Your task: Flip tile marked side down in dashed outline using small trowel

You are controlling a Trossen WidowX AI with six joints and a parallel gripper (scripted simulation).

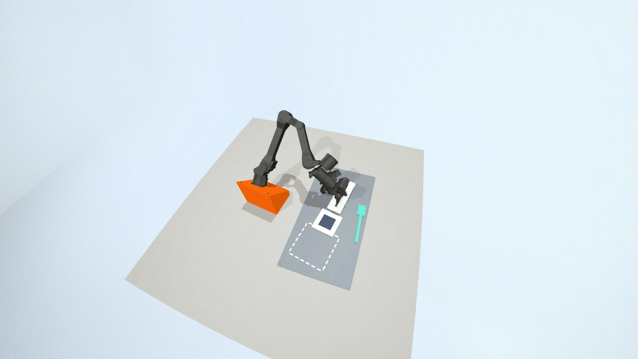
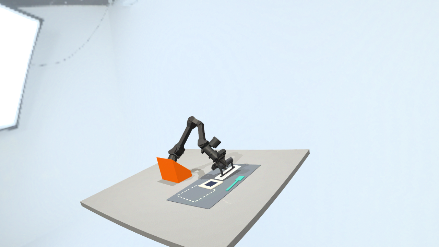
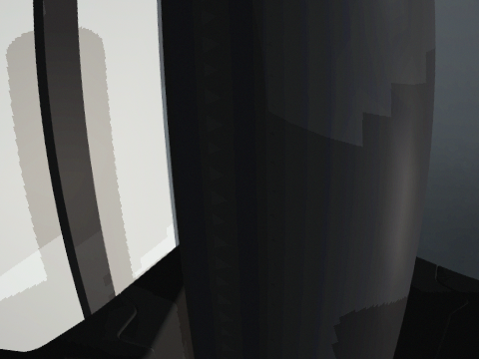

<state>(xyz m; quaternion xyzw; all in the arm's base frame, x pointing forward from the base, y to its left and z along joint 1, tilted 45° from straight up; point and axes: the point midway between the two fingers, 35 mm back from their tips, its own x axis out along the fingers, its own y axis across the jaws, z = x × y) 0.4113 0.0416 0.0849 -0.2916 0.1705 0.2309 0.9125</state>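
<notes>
Right now the grey mat is 4 cm behind my gripper tip, 9 cm to the right of it and 9 cm below it. From my gripper tip the other things lie so: tile 5 cm behind, 14 cm to the right, 6 cm below; teal trowel 10 cm ahead, 7 cm to the right, 6 cm below; white-bladed tool 3 cm behind, 1 cm below.
</notes>
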